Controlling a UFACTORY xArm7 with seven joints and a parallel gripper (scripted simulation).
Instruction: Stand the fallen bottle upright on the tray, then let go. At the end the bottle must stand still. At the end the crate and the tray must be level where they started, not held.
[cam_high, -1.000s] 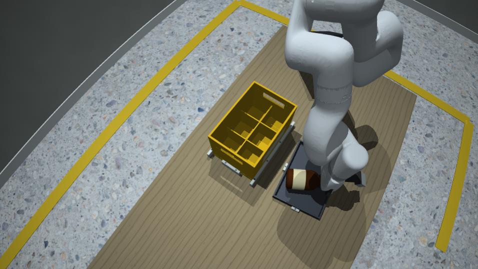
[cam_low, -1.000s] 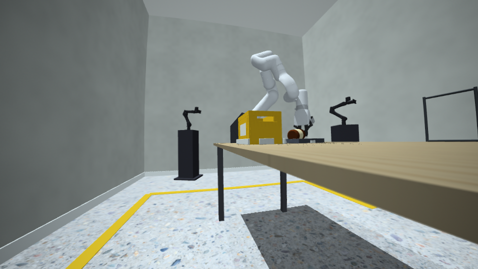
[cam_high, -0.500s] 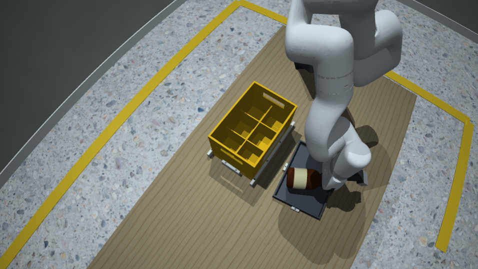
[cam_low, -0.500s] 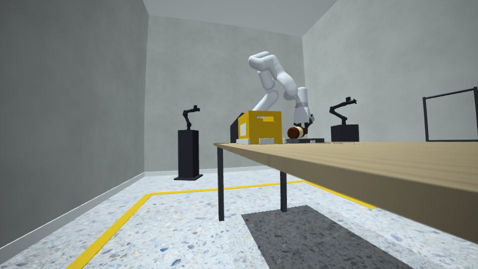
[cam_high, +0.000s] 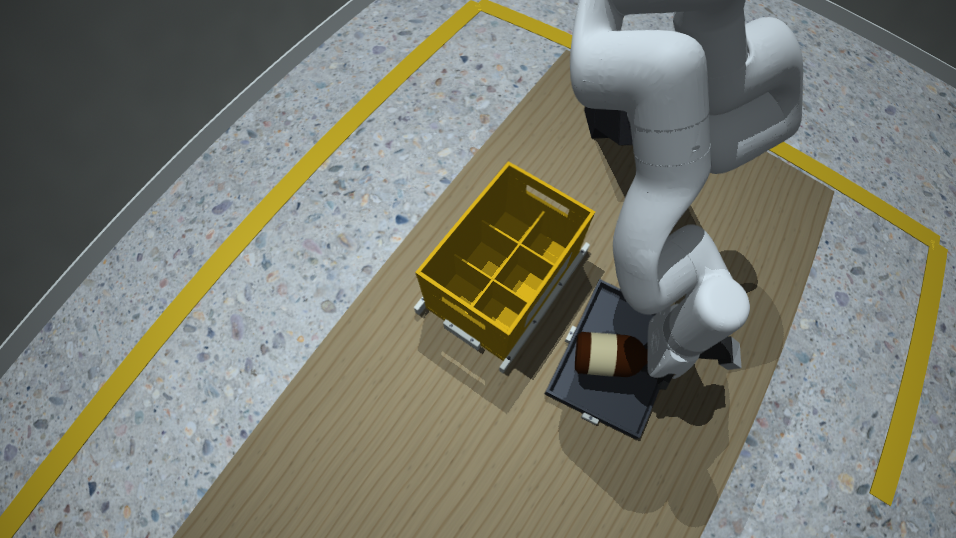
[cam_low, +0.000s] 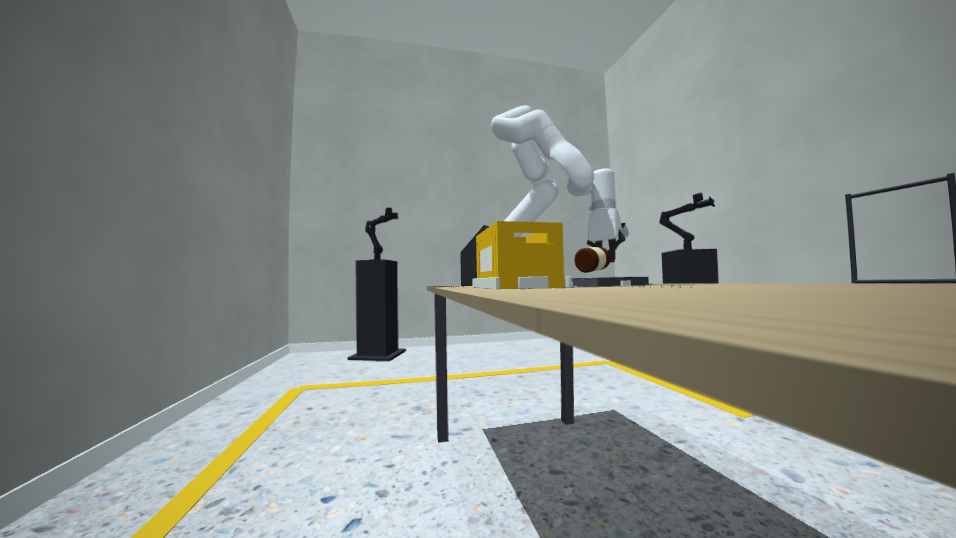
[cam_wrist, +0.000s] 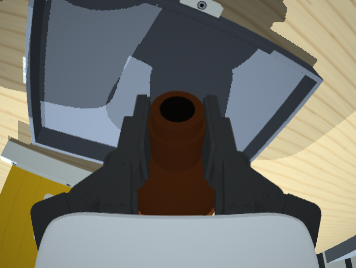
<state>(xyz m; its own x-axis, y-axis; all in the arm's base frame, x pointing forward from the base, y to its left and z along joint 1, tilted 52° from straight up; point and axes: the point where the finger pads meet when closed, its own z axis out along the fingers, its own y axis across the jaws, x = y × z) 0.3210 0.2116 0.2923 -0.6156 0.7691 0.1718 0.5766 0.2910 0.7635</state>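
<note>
My hand is 4 cm short of the brown bottle, 4 cm to the left of it and 1 cm above it. Round my hand: dark grey tray (2 cm ahead, 4 cm to the right, 8 cm below); then yellow crate (10 cm ahead, 30 cm to the right, 1 cm below).
</note>
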